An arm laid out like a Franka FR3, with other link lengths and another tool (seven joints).
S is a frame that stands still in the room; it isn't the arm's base.
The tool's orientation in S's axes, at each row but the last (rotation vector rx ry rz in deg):
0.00 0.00 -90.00
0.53 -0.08 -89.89
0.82 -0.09 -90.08
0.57 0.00 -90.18
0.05 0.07 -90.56
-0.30 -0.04 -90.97
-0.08 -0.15 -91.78
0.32 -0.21 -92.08
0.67 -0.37 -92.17
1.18 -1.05 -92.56
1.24 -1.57 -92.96
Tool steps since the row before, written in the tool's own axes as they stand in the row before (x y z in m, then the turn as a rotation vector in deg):
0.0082 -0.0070 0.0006 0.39 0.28 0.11
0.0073 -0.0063 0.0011 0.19 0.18 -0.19
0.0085 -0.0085 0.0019 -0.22 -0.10 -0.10
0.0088 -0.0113 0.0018 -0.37 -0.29 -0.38
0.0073 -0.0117 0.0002 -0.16 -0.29 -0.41
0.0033 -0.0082 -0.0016 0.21 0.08 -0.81
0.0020 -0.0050 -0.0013 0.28 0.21 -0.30
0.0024 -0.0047 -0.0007 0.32 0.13 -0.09
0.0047 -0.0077 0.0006 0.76 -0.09 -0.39
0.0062 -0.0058 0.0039 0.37 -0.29 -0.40
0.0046 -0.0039 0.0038 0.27 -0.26 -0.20
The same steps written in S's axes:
-0.0070 -0.0082 0.0006 0.28 -0.39 0.11
-0.0063 -0.0073 0.0010 0.18 -0.19 -0.19
-0.0085 -0.0085 0.0017 -0.10 0.22 -0.10
-0.0113 -0.0088 0.0017 -0.29 0.37 -0.38
-0.0118 -0.0072 0.0002 -0.29 0.16 -0.41
-0.0083 -0.0032 -0.0016 0.07 -0.21 -0.81
-0.0051 -0.0018 -0.0013 0.20 -0.29 -0.30
-0.0048 -0.0022 -0.0007 0.12 -0.32 -0.09
-0.0079 -0.0044 0.0005 -0.11 -0.75 -0.39
-0.0062 -0.0059 0.0037 -0.30 -0.36 -0.41
-0.0042 -0.0044 0.0037 -0.27 -0.26 -0.21

